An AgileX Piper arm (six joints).
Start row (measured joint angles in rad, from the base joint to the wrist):
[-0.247 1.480 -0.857 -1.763 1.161 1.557]
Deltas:
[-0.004 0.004 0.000 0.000 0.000 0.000]
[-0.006 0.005 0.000 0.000 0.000 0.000]
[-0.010 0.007 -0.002 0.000 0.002 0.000]
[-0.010 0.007 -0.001 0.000 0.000 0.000]
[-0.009 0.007 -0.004 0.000 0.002 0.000]
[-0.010 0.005 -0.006 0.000 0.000 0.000]
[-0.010 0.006 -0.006 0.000 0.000 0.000]
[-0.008 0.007 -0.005 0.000 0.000 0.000]
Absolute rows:
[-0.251 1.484 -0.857 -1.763 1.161 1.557]
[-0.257 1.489 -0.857 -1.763 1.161 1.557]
[-0.267 1.496 -0.859 -1.763 1.163 1.557]
[-0.277 1.503 -0.860 -1.763 1.163 1.557]
[-0.286 1.510 -0.864 -1.763 1.165 1.557]
[-0.296 1.515 -0.870 -1.763 1.165 1.557]
[-0.306 1.521 -0.876 -1.763 1.165 1.557]
[-0.314 1.528 -0.881 -1.763 1.165 1.557]

